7 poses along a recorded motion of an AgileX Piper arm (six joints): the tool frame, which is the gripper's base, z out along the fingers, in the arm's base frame.
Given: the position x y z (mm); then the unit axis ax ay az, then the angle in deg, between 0 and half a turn.
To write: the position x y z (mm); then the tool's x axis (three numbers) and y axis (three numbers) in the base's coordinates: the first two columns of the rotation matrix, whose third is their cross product. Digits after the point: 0 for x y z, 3 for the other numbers.
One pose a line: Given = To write
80 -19 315 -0.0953 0.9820 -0.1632 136.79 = 80 -19 315 -0.713 -0.274 -0.645 -0.050 0.938 -0.342
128 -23 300 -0.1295 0.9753 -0.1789 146.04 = 128 -23 300 -0.799 -0.331 -0.502 -0.131 0.911 -0.392
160 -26 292 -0.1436 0.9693 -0.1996 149.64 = 160 -26 292 -0.824 -0.360 -0.437 -0.158 0.887 -0.433
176 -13 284 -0.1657 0.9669 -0.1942 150.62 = 176 -13 284 -0.820 -0.395 -0.414 -0.205 0.878 -0.433
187 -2 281 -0.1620 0.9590 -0.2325 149.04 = 187 -2 281 -0.809 -0.408 -0.423 -0.169 0.851 -0.498
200 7 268 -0.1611 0.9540 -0.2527 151.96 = 200 7 268 -0.834 -0.408 -0.372 -0.171 0.831 -0.530
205 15 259 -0.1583 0.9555 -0.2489 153.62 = 205 15 259 -0.848 -0.397 -0.350 -0.176 0.835 -0.521
